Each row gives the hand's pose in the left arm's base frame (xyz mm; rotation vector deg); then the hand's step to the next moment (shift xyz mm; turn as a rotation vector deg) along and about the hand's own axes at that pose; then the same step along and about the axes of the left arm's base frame.
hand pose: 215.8 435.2 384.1 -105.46 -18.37 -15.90
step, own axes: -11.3 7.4 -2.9 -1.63 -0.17 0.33
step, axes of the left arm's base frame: -8.0 -5.7 -9.7 -1.57 0.24 -0.51
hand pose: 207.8 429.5 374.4 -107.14 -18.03 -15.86
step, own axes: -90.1 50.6 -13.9 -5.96 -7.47 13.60
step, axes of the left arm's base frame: -67.1 -35.6 -71.5 -7.73 14.71 0.35
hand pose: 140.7 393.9 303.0 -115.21 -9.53 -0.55
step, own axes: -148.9 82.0 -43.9 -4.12 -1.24 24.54
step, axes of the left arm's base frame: -134.5 -91.0 -66.8 -5.89 22.13 -9.82
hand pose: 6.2 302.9 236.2 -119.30 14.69 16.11
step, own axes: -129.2 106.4 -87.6 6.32 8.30 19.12
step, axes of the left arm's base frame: -145.9 -119.9 -4.7 1.75 11.99 -18.10
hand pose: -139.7 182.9 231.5 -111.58 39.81 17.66
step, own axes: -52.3 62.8 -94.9 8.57 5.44 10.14
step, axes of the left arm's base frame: -87.0 -87.0 23.7 4.50 4.27 -12.94
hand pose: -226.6 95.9 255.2 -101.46 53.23 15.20
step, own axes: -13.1 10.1 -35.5 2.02 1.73 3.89
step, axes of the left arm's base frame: -24.7 -26.5 14.9 1.12 2.27 -3.98
